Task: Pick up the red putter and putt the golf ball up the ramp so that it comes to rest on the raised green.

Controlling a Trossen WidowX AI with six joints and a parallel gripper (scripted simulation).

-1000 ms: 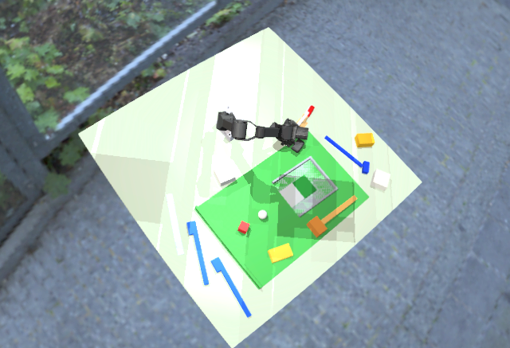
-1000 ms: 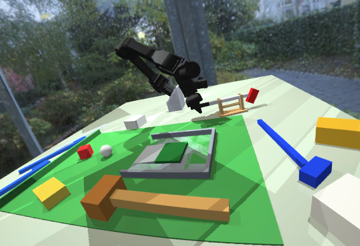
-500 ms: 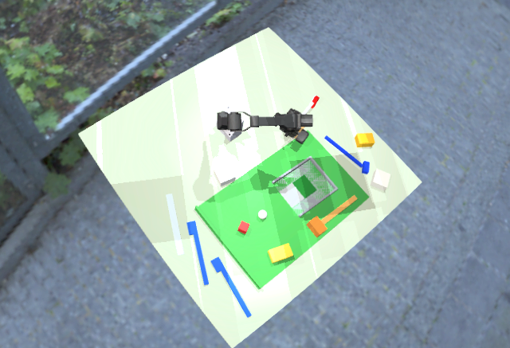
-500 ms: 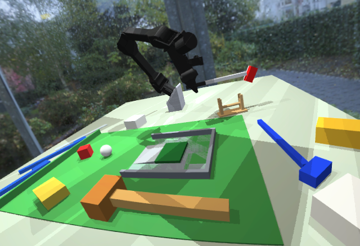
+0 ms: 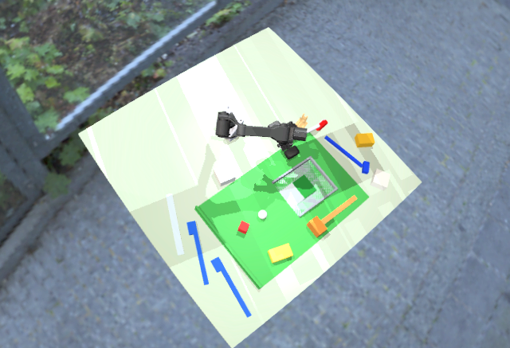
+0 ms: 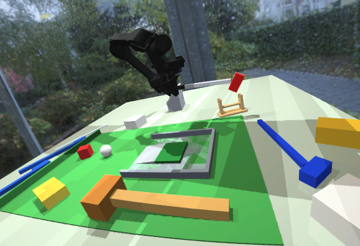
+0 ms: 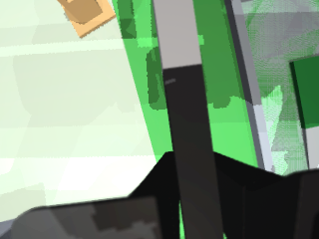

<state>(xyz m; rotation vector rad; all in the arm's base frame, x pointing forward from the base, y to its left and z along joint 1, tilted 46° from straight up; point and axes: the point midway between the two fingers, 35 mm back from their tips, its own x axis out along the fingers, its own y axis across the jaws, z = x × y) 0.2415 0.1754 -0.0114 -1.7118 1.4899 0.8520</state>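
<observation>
The red putter lies 120 mm to the left of my gripper tip and 20 mm above it. From my gripper tip the other things lie so: blue putter: 340 mm to the left, 160 mm ahead, 120 mm below; then red cube: 350 mm to the right, 230 mm ahead, 110 mm below; then white golf ball: 240 mm to the right, 220 mm ahead, 110 mm below.
</observation>
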